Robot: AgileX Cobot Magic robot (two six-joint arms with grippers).
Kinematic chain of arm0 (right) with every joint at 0, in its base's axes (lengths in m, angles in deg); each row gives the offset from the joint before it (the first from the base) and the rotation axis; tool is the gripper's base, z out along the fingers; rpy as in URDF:
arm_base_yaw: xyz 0 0 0.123 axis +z
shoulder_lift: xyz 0 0 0 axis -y
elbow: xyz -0.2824 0 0.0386 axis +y
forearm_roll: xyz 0.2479 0 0.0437 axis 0.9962 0 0.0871
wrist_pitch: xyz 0 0 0 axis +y
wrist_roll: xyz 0.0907 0 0.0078 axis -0.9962 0 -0.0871
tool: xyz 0 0 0 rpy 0 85 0
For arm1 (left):
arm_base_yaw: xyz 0 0 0.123 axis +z
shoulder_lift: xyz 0 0 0 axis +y
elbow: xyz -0.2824 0 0.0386 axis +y
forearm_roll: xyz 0.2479 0 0.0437 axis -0.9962 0 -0.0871
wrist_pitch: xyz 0 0 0 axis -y
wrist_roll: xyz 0.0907 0 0.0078 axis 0.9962 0 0.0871
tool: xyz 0 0 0 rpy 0 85 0
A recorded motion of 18 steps. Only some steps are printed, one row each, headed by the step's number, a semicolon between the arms.
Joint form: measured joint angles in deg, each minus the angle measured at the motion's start. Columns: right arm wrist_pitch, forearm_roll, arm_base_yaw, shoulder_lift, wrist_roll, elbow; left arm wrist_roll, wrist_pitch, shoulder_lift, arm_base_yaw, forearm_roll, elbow.
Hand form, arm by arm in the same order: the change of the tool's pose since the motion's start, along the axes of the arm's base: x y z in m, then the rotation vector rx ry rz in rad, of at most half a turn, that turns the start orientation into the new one. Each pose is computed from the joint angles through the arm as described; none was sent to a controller.
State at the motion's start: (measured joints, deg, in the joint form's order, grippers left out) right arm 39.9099 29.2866 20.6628 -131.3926 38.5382 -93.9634; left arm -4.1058 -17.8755 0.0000 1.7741 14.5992 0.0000
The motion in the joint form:
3: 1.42 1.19 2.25 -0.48 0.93 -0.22; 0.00 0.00 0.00 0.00 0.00 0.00
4: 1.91 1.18 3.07 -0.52 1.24 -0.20; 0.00 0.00 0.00 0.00 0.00 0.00
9: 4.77 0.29 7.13 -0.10 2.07 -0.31; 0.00 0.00 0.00 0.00 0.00 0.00
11: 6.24 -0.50 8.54 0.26 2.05 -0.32; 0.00 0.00 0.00 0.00 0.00 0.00
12: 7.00 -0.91 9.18 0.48 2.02 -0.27; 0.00 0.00 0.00 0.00 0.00 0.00
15: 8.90 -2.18 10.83 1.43 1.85 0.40; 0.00 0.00 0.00 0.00 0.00 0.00
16: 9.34 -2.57 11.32 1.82 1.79 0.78; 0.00 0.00 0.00 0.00 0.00 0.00
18: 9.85 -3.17 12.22 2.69 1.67 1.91; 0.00 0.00 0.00 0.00 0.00 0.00
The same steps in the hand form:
3: -0.0096 0.0181 -0.0029 0.0097 0.0262 0.0528; 0.0000 0.0000 0.0000 0.0000 0.0000 0.0000
4: -0.0135 0.0240 -0.0035 0.0073 0.0326 0.0756; 0.0000 0.0000 0.0000 0.0000 0.0000 0.0000
9: -0.0338 0.0519 -0.0007 -0.0098 0.0581 0.1885; 0.0000 0.0000 0.0000 0.0000 0.0000 0.0000
11: -0.0420 0.0604 0.0015 -0.0219 0.0707 0.2304; 0.0000 0.0000 0.0000 0.0000 0.0000 0.0000
12: -0.0460 0.0641 0.0028 -0.0285 0.0777 0.2501; 0.0000 0.0000 0.0000 0.0000 0.0000 0.0000
15: -0.0580 0.0719 0.0065 -0.0500 0.0965 0.3003; 0.0000 0.0000 0.0000 0.0000 0.0000 0.0000
16: -0.0619 0.0738 0.0078 -0.0570 0.1011 0.3142; 0.0000 0.0000 0.0000 0.0000 0.0000 0.0000
18: -0.0699 0.0766 0.0095 -0.0694 0.1102 0.3364; 0.0000 0.0000 0.0000 0.0000 0.0000 0.0000

